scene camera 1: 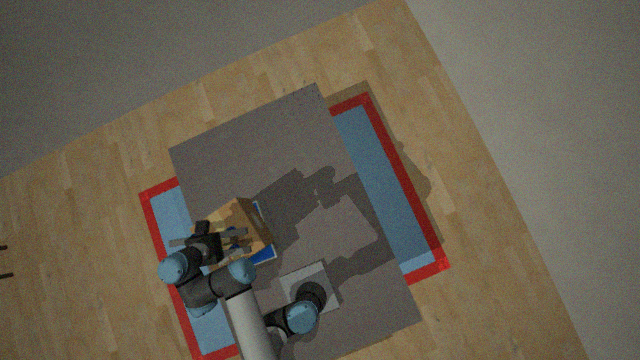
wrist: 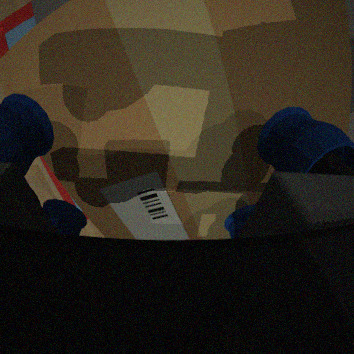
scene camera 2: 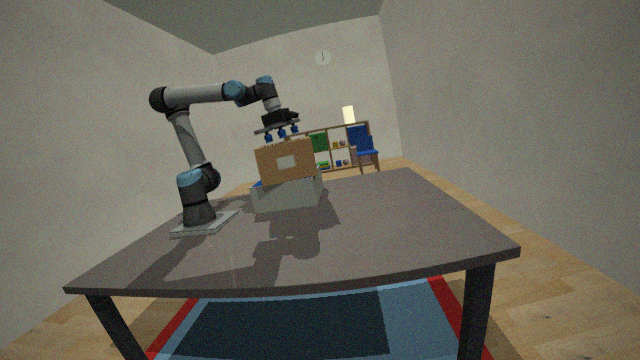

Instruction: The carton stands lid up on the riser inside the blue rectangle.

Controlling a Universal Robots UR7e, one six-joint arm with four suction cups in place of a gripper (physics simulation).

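Observation:
The brown carton [scene camera 1: 259,229] [scene camera 2: 301,167] [wrist: 190,60] stands on the light grey riser [scene camera 2: 287,196]. A taped face is up, with a white barcode label on it, and a pale label shows on its side in scene camera 2. Parts of the blue rectangle [scene camera 1: 264,255] [scene camera 2: 257,184] show on the riser's top beside the carton; the rest is hidden under it. My suction gripper [scene camera 1: 232,240] [scene camera 2: 281,134] [wrist: 156,175] is open, its blue cups close above the carton's top. Whether any cup touches is hard to tell.
The riser stands on the grey-brown table [scene camera 1: 250,135] [scene camera 2: 380,220], near the arm's base plate [scene camera 1: 330,302] [scene camera 2: 222,222]. A blue rug with a red border [scene camera 1: 400,175] lies under the table. A shelf unit [scene camera 2: 330,150] and a blue chair [scene camera 2: 367,151] stand at the back.

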